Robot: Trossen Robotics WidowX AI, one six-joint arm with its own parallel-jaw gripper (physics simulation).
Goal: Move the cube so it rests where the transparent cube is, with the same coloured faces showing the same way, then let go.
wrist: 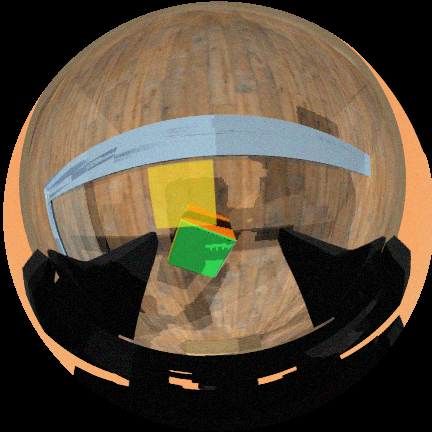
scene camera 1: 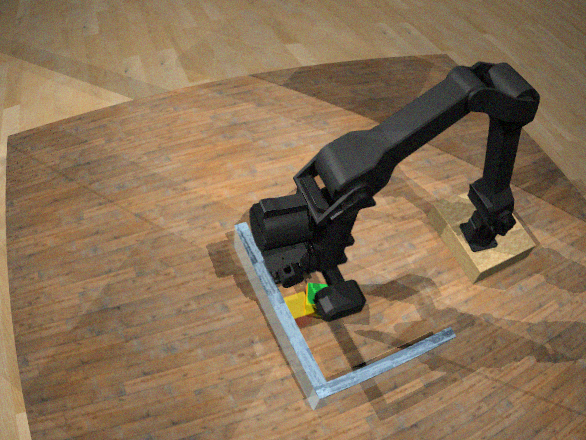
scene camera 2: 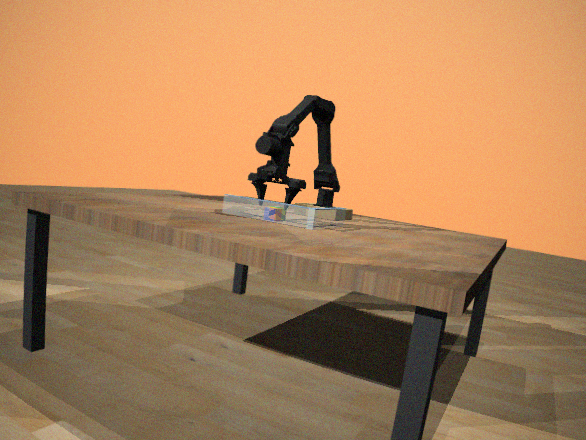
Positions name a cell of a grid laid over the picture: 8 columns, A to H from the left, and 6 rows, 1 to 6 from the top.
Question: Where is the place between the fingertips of my gripper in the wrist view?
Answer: At E4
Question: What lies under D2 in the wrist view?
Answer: An L-shaped rail.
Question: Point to an L-shaped rail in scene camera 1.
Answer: E6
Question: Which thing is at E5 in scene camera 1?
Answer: My gripper.
